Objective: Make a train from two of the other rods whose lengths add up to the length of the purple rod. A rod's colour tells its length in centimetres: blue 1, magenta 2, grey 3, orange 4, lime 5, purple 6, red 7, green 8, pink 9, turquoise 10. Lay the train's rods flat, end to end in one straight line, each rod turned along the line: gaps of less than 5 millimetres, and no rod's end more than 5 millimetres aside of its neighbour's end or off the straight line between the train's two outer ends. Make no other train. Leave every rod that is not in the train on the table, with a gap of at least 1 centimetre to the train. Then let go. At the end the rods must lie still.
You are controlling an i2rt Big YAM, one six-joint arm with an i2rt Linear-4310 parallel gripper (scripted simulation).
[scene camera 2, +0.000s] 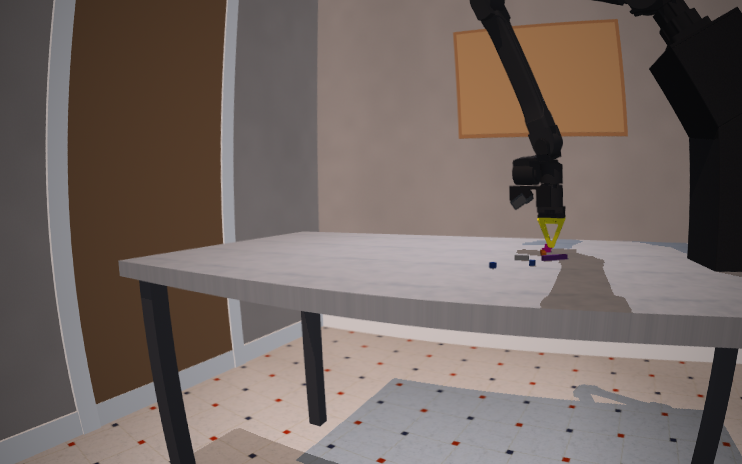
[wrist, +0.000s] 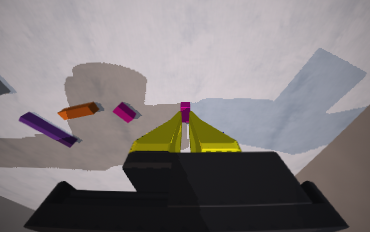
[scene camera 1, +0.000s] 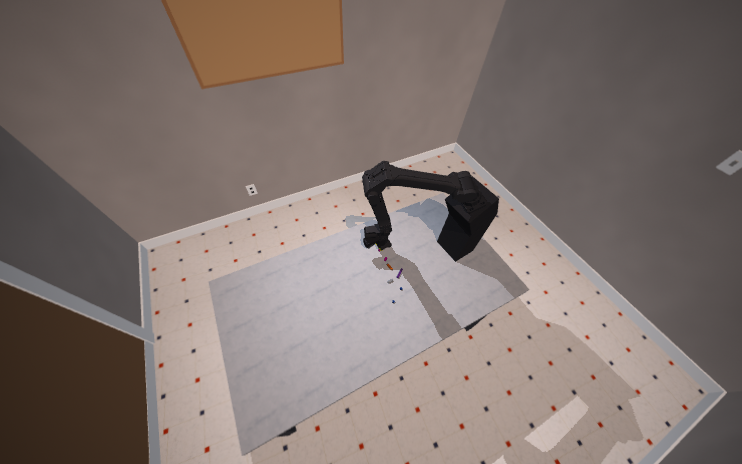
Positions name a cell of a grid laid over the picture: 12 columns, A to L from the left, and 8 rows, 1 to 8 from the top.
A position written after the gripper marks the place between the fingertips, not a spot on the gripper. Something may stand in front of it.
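Observation:
A purple rod (wrist: B5) is visible, as is the gripper (wrist: G4).

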